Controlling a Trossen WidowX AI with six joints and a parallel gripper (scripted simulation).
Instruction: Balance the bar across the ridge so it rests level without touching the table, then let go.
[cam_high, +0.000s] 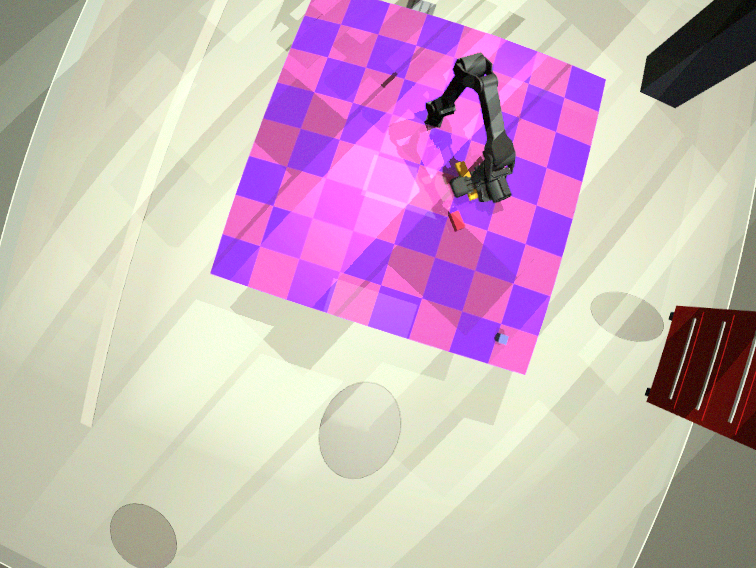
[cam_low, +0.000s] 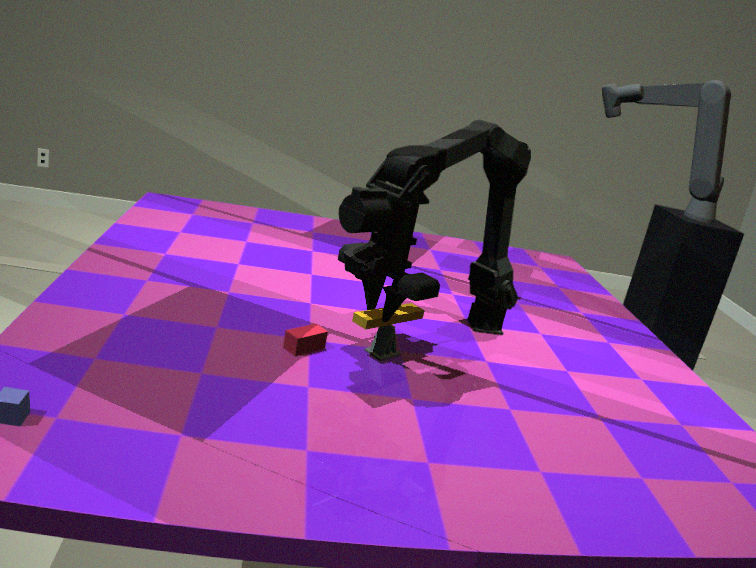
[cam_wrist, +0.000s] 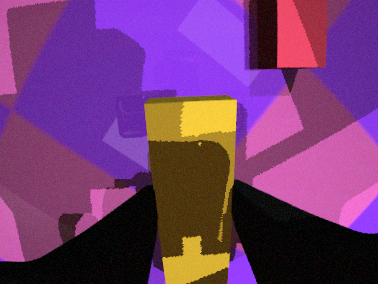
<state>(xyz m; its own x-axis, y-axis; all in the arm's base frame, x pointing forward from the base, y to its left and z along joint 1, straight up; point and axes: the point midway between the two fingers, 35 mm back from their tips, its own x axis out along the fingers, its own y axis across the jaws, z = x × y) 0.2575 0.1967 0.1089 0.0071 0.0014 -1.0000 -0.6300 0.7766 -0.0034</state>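
My gripper tip is 20 mm to the left of the yellow bar and 20 mm past it. From my gripper tip the other things lie so: red block: 110 mm ahead, 60 mm below; blue cube: 480 mm ahead, 300 mm to the left, 60 mm below.
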